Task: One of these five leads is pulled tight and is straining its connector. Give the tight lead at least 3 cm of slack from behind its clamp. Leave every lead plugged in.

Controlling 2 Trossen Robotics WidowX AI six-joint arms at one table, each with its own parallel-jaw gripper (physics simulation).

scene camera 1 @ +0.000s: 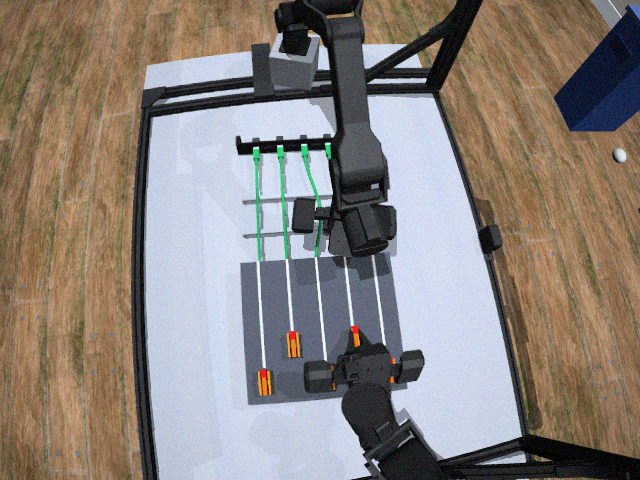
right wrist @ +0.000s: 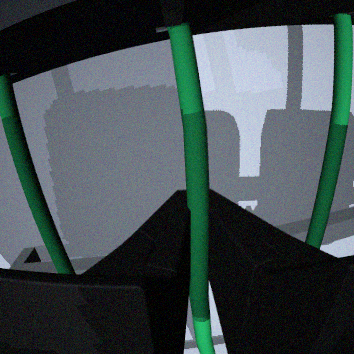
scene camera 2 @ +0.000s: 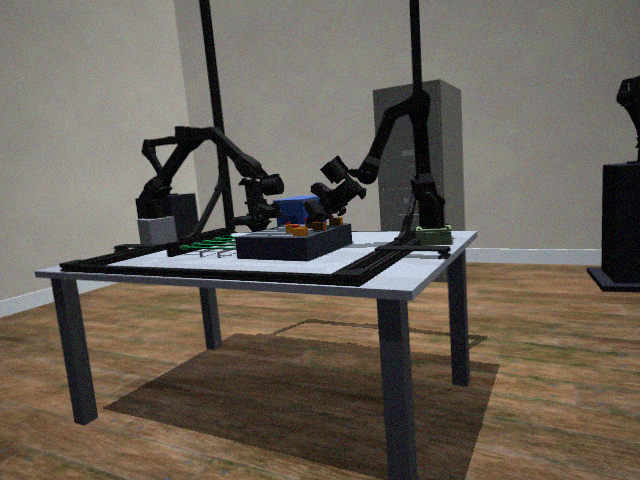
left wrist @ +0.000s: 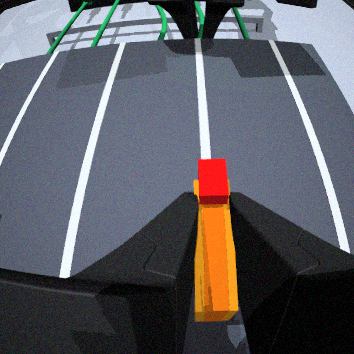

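Pixels of known places: left gripper, fingertip midpoint: (scene camera 1: 354, 330) (scene camera 2: 307, 222) (left wrist: 210, 205); right gripper, fingertip midpoint: (right wrist: 193, 202); left arm's base at its link origin: (scene camera 2: 433, 227); right arm's base at its link origin: (scene camera 1: 295, 45) (scene camera 2: 155, 217).
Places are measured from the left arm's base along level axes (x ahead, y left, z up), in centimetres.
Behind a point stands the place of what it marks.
Green leads run from the black connector strip (scene camera 1: 268, 146) @[x 81.9, y 1.8, z -2.1 cm] to the dark block (scene camera 1: 273, 310) @[x 47.5, y 12.6, z 1.9 cm] (scene camera 2: 271, 249) (left wrist: 150, 125) @[x 44.6, y 2.0, z 1.9 cm] with white lines. The first (scene camera 1: 257, 206) @[x 69.0, y 8.5, z -2.0 cm] and second (scene camera 1: 282, 206) @[x 67.1, y 3.8, z -2.0 cm] look nearly straight; the third (scene camera 1: 312, 180) @[x 70.6, y -4.1, z -2.0 cm] bends. The fourth lead (scene camera 1: 328, 150) @[x 76.1, y -10.0, z -1.7 cm] (right wrist: 196, 150) @[x 55.3, y -3.8, z -1.3 cm] passes between the fingers of my right gripper (right wrist: 193, 202) @[x 57.4, y -4.8, z -3.3 cm] (left wrist: 198, 34) @[x 57.4, y -4.8, z -3.3 cm], which is shut on it. My left gripper (left wrist: 210, 205) @[x 38.9, y 1.1, z 3.5 cm] (scene camera 1: 356, 338) @[x 38.9, y 1.1, z 3.5 cm] is shut on the red-tipped orange clamp (left wrist: 216, 250) @[x 37.1, y 1.6, z 4.3 cm] on the fourth line, its side plates pressed inward. The fifth lead's connector is hidden by the right arm in scene camera 1.
Orange clamps stand at the lower left (scene camera 1: 264, 383) @[x 36.2, y 18.4, z 4.3 cm] and on the second line (scene camera 1: 293, 345) @[x 40.4, y 11.6, z 4.3 cm]. Two more, the third (scene camera 1: 333, 379) and fifth (scene camera 1: 392, 369), are partly hidden by the left gripper. Grey rails (scene camera 1: 250, 201) @[x 71.2, y 9.4, z -2.9 cm] cross below the leads. A black frame (scene camera 1: 138, 258) @[x 67.5, y 35.2, z -2.7 cm] edges the table.
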